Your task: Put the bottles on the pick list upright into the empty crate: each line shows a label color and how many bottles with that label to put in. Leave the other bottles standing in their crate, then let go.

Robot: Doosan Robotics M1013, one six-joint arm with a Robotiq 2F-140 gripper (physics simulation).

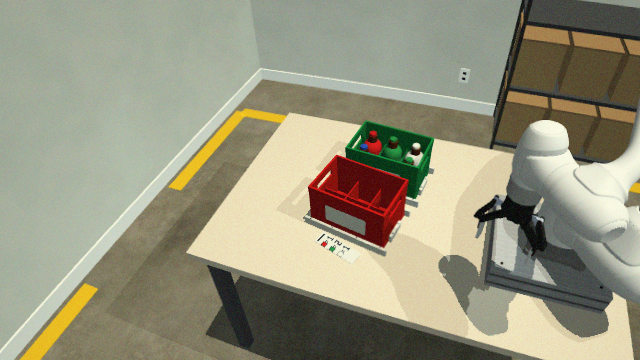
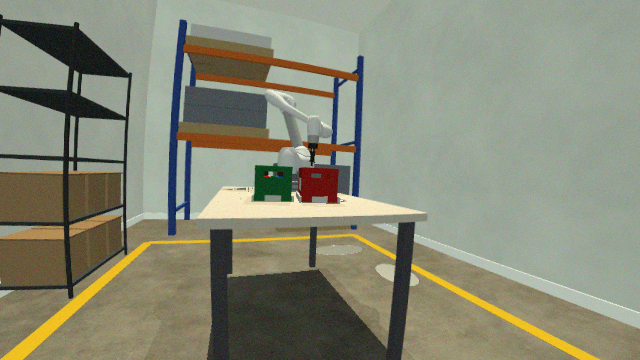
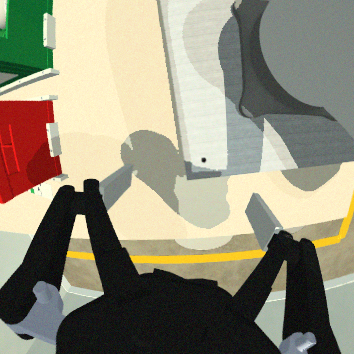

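The green crate holds upright bottles: a red one, a green one, a white one, a blue cap and a second green cap at the near side. Its wall may hide more. The red crate stands beside it, with dividers and no bottle visible. The pick list lies before it and seems to read red 1, green 2, white 1. My gripper is open and empty, above the table near the arm's base, away from both crates.
White rails surround the crates' feet on the table. The grey base plate lies under the arm at the right. A black shelf with boxes and a blue-orange rack stand beyond the table.
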